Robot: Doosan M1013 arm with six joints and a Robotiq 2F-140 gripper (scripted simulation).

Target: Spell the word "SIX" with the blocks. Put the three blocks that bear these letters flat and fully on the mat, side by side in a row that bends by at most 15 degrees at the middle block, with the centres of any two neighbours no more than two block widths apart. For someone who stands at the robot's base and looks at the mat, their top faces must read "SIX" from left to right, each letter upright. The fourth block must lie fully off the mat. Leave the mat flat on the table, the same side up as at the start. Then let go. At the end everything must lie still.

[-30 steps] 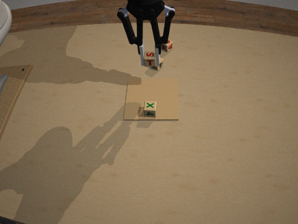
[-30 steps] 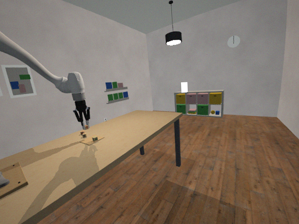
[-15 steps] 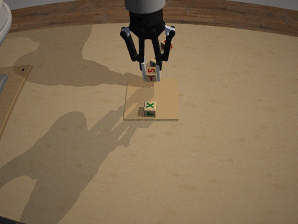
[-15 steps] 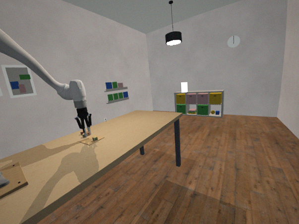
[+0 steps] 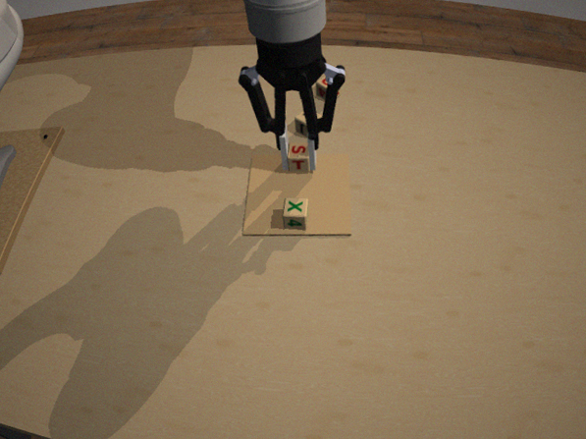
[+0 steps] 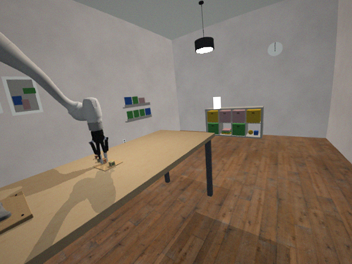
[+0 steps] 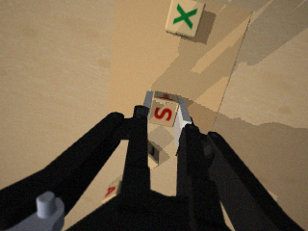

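The S block is 2 cm below my hand. Also, from my hand: tan mat: 5 cm to the right, 4 cm below; I block: 2 cm ahead, 8 cm to the left, 3 cm below; letter block: 1 cm behind, 9 cm to the right, 2 cm below.
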